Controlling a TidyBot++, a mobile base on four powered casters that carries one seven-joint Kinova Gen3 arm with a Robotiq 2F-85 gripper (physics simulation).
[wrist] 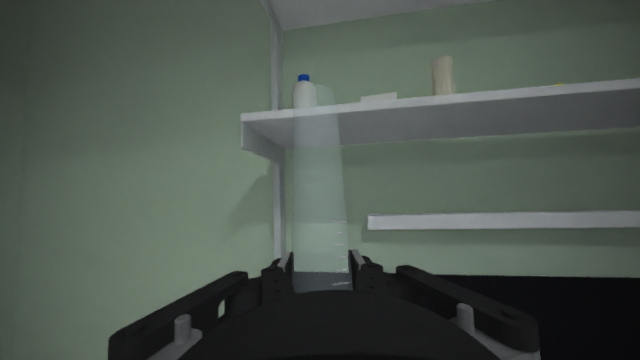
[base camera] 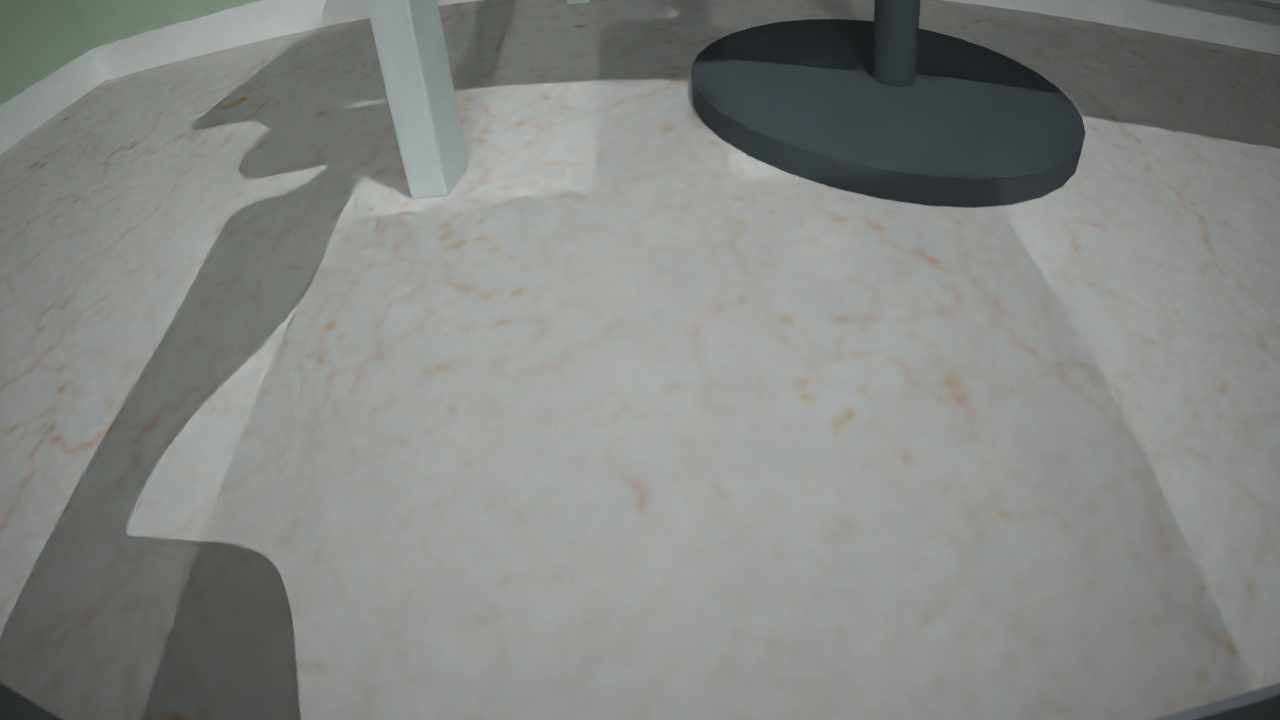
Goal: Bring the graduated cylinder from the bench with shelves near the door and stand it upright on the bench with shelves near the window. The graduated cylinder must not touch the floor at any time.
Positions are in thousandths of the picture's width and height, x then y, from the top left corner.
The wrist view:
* my gripper: 502,732
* graduated cylinder: 502,724
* bench with shelves: 929,293
